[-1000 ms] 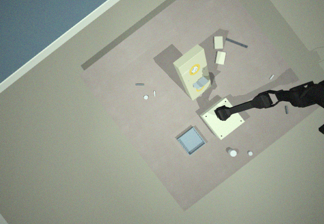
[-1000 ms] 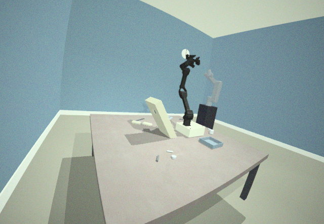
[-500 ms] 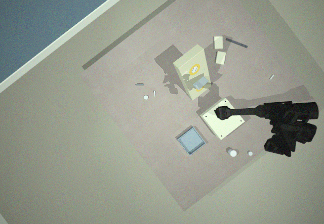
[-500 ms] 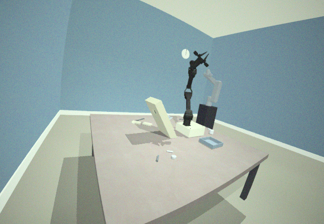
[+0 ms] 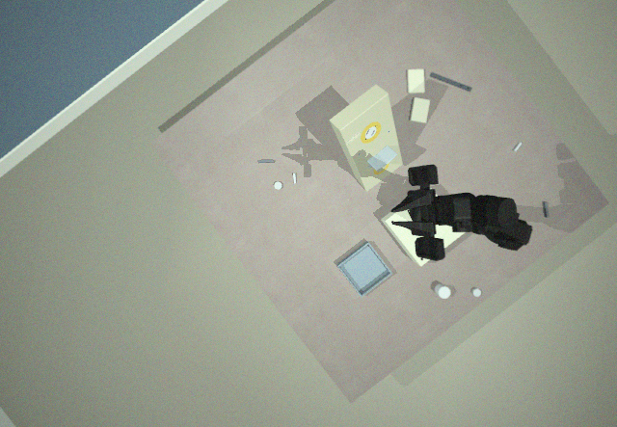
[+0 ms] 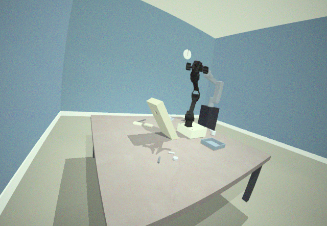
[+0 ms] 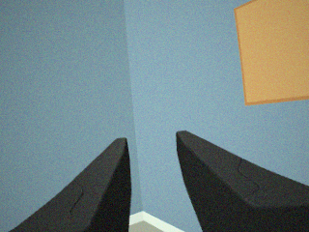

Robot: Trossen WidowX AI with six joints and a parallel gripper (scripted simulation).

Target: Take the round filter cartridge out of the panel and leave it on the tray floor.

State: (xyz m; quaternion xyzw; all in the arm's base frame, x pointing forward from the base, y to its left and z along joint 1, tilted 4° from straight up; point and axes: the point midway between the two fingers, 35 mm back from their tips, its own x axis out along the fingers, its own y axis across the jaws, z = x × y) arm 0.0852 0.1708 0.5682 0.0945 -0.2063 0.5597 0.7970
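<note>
My gripper tip is now 21 cm short of the white round filter cartridge, 14 cm to the left of it and 42 cm above it. Round my gripper tip: grey flap: 12 cm ahead, 16 cm to the right, 52 cm below; blue-grey tray: 24 cm behind, 6 cm to the left, 64 cm below; panel: 17 cm ahead, 15 cm to the right, 50 cm below.
</note>
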